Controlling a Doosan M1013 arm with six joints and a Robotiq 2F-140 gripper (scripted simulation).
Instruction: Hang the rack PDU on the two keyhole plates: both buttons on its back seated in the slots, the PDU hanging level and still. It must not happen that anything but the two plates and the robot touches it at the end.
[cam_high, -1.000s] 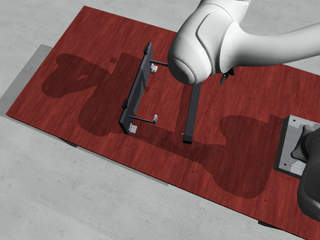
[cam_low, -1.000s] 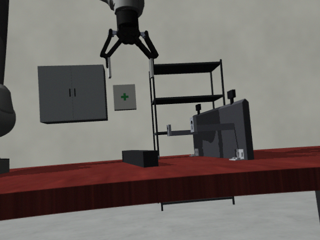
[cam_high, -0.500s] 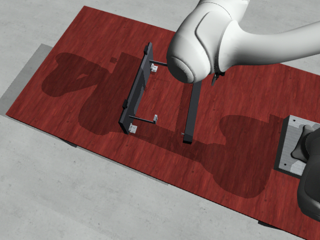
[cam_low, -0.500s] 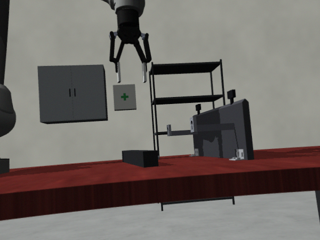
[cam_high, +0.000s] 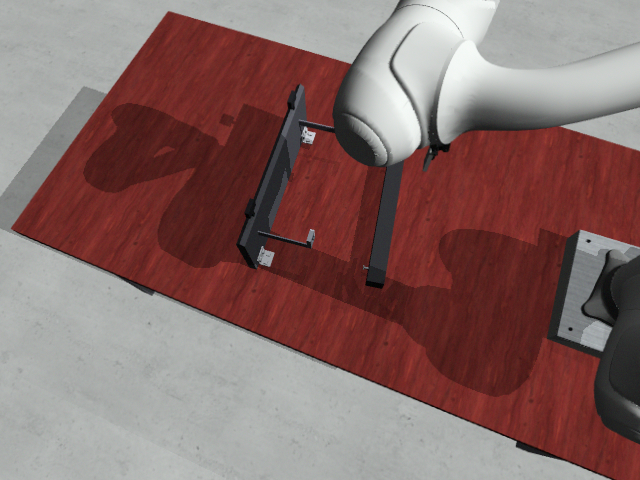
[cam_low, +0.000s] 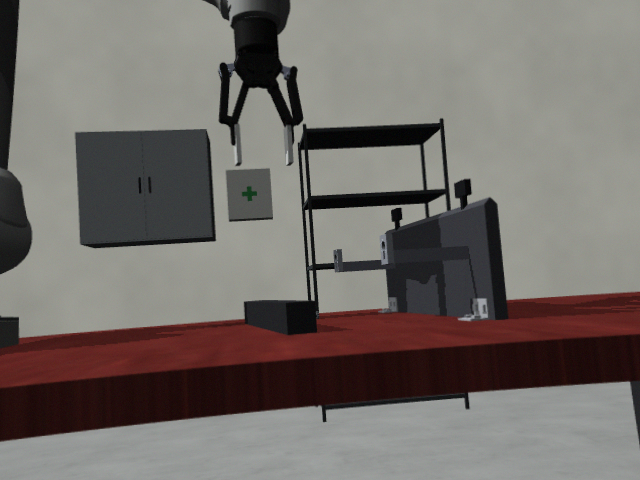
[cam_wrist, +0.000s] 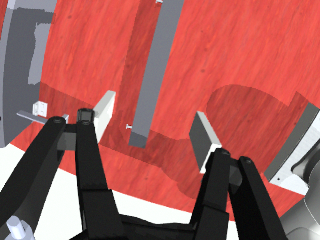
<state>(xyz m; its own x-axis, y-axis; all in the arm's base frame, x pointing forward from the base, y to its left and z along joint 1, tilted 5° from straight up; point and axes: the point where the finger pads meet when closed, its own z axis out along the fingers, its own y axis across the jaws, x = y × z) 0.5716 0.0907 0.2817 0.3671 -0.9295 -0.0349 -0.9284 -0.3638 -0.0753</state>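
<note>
My hand is 290 mm above the rack PDU, 20 mm short of it and 10 mm to the right of it. Round my hand: dark upright panel 280 mm ahead, 220 mm below, 90 mm to the left.
</note>
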